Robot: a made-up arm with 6 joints.
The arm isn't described. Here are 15 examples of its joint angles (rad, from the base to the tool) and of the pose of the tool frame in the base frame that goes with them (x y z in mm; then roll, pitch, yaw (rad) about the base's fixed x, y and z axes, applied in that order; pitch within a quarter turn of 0, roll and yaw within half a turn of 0).
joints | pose
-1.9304 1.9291 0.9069 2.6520 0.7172 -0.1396 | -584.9 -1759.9 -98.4 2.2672 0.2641 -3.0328
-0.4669 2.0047 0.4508 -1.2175 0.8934 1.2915 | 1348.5 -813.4 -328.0 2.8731 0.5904 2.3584
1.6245 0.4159 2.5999 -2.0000 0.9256 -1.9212 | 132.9 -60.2 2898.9 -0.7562 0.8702 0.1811
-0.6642 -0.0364 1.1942 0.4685 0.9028 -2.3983 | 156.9 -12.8 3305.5 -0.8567 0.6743 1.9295
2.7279 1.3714 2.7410 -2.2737 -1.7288 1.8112 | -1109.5 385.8 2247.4 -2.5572 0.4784 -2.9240
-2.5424 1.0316 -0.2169 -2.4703 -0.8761 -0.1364 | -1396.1 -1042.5 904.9 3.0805 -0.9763 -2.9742
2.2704 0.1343 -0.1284 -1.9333 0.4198 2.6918 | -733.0 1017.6 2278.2 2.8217 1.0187 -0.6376
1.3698 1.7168 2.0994 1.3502 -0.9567 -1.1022 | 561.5 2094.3 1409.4 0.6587 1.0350 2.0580
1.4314 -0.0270 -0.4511 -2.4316 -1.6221 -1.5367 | 61.0 962.0 2275.7 -1.6317 -0.2773 0.6524
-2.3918 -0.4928 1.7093 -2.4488 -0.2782 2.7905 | 931.1 870.0 2831.0 -1.3251 -0.7153 -2.0845
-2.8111 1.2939 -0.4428 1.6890 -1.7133 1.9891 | -1298.4 -290.7 564.2 0.5277 0.0230 -2.6095
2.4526 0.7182 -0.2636 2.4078 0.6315 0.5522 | -1204.8 907.9 1302.1 2.5990 0.1056 1.8337
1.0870 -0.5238 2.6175 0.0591 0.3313 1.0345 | -707.4 -1305.9 1878.2 1.1656 -0.9900 -0.9153
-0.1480 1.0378 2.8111 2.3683 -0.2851 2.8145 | 817.9 -186.6 2662.2 -1.3483 -0.0912 1.5477
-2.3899 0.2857 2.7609 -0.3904 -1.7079 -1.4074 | 228.8 92.2 2753.5 -0.0405 0.0348 -0.2549
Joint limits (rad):
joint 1: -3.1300..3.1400
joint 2: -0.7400..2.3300
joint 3: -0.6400..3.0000
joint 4: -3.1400..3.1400
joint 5: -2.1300..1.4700
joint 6: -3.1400..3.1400
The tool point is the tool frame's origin. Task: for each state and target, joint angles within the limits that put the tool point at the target. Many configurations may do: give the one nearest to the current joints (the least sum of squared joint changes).
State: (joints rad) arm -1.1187 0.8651 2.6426 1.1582 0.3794 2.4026
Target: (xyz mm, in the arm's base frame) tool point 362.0 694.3 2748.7
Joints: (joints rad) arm -1.8996 0.0055 2.5281 1.1376 0.4282 2.3903
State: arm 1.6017 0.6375 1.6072 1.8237 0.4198 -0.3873
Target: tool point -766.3 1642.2 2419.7
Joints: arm 1.9551 1.0818 1.7993 1.8313 0.6463 -0.3572
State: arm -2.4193 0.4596 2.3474 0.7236 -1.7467 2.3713
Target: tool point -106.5 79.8 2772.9
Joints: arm -2.7786 0.4846 2.7588 1.2255 -1.8016 2.3552
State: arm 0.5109 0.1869 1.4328 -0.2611 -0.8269 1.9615
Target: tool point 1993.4 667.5 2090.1
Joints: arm 0.2961 0.9863 1.1809 -0.2442 -0.7873 1.9512
